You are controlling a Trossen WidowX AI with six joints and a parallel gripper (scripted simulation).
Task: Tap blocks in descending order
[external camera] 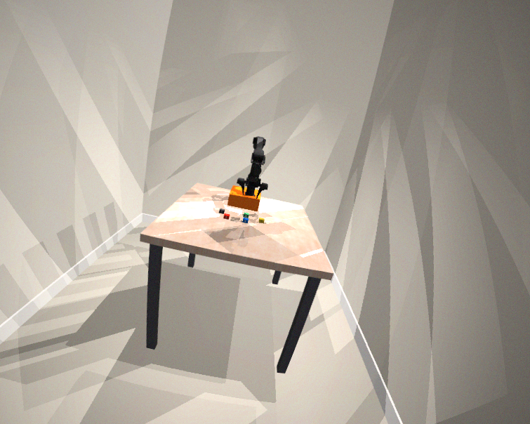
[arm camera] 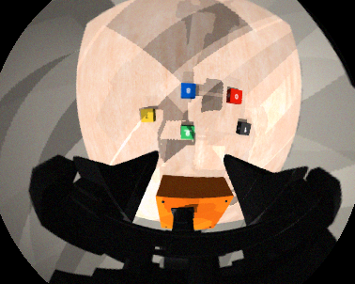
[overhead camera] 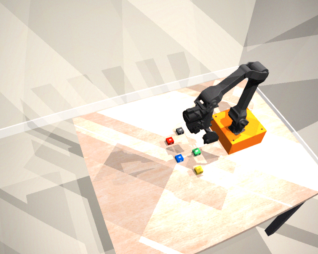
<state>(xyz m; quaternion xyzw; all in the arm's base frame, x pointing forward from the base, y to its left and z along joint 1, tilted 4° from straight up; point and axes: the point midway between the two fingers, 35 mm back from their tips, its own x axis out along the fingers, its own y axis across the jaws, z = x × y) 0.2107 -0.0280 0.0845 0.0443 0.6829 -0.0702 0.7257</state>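
The green block is 120 mm below my gripper tip. Round my gripper tip: blue block (120 mm below, 100 mm ahead, 10 mm to the right); then yellow block (120 mm below, 90 mm to the left, 60 mm ahead); then red block (120 mm to the right, 120 mm below, 80 mm ahead).
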